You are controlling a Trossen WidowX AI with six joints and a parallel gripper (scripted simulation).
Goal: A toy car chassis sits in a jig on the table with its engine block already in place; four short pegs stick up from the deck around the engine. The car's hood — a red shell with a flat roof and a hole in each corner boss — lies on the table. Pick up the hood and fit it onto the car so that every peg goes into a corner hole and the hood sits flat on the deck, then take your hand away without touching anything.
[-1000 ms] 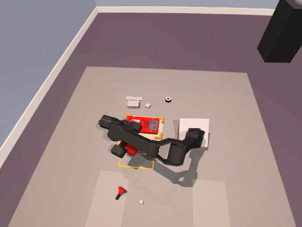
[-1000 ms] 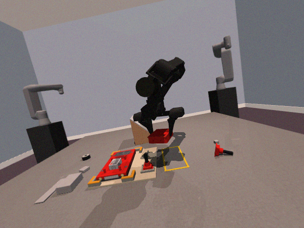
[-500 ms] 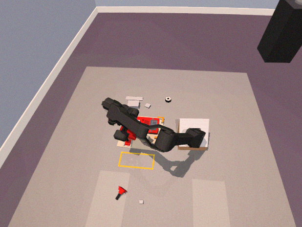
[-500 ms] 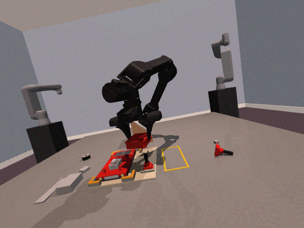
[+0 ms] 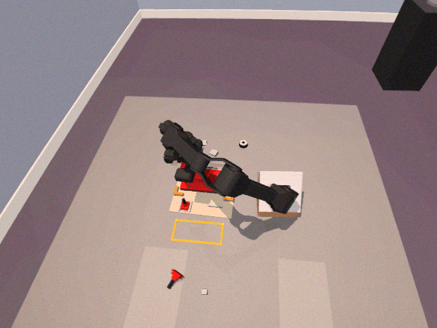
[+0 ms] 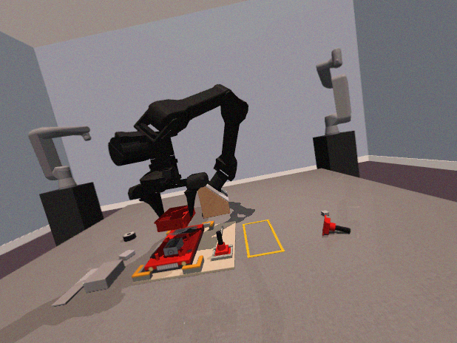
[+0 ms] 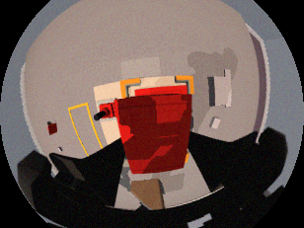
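The grey engine block lies 80 mm below my gripper tip and 20 mm to the right of it. Also, from my gripper tip: hood (10 mm above).
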